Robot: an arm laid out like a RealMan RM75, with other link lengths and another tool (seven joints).
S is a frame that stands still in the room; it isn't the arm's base.
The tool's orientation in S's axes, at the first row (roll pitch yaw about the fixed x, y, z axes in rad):
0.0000, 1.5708, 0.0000
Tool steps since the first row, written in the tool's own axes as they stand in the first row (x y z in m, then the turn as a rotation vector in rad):
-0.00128, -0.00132, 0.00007, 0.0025, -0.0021, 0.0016
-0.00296, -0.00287, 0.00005, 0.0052, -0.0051, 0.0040
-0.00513, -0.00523, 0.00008, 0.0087, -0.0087, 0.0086
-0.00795, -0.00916, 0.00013, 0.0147, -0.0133, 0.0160
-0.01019, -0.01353, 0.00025, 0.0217, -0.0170, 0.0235
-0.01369, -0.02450, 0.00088, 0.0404, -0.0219, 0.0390
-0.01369, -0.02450, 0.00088, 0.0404, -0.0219, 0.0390
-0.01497, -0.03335, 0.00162, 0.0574, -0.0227, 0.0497
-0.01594, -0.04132, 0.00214, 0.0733, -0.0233, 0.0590
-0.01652, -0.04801, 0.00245, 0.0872, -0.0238, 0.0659
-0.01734, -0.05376, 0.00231, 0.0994, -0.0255, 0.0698
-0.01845, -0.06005, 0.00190, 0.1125, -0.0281, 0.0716
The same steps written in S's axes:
0.00007, -0.00132, 0.00128, 0.0016, -0.0021, -0.0025
0.00005, -0.00287, 0.00296, 0.0040, -0.0051, -0.0052
0.00008, -0.00523, 0.00513, 0.0086, -0.0087, -0.0087
0.00013, -0.00916, 0.00795, 0.0160, -0.0133, -0.0147
0.00025, -0.01353, 0.01019, 0.0235, -0.0170, -0.0217
0.00088, -0.02450, 0.01369, 0.0390, -0.0219, -0.0404
0.00088, -0.02450, 0.01369, 0.0390, -0.0219, -0.0404
0.00162, -0.03335, 0.01497, 0.0497, -0.0227, -0.0574
0.00214, -0.04132, 0.01594, 0.0590, -0.0233, -0.0733
0.00245, -0.04801, 0.01652, 0.0659, -0.0238, -0.0872
0.00231, -0.05376, 0.01734, 0.0698, -0.0255, -0.0994
0.00190, -0.06005, 0.01845, 0.0716, -0.0281, -0.1125

